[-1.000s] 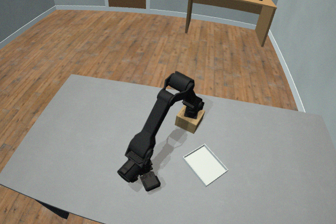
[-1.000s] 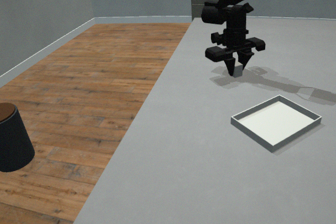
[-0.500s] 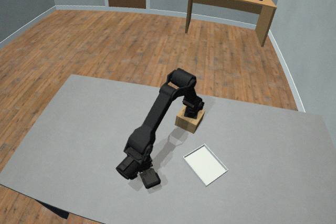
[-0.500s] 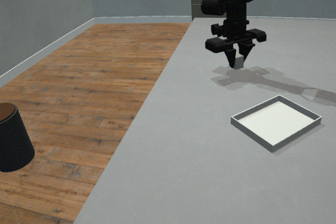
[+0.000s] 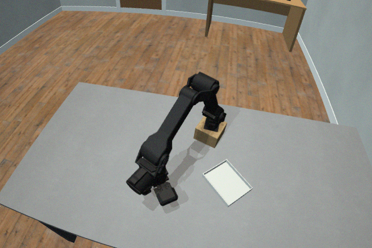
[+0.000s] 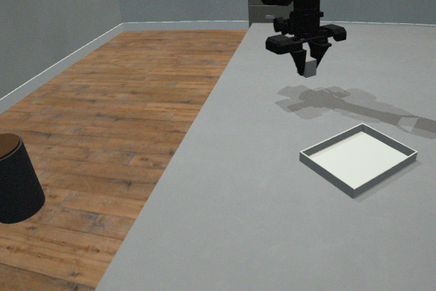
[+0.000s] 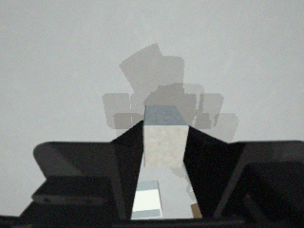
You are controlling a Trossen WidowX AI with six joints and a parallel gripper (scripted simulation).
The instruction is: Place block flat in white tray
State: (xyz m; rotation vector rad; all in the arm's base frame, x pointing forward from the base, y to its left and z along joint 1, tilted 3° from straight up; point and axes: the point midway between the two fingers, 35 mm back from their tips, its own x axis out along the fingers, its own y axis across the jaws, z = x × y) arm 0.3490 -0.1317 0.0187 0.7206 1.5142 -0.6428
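The grey block lies 2 cm below my hand. The rest, counted from my hand: white tray: 24 cm to the left, 12 cm behind, 9 cm below.
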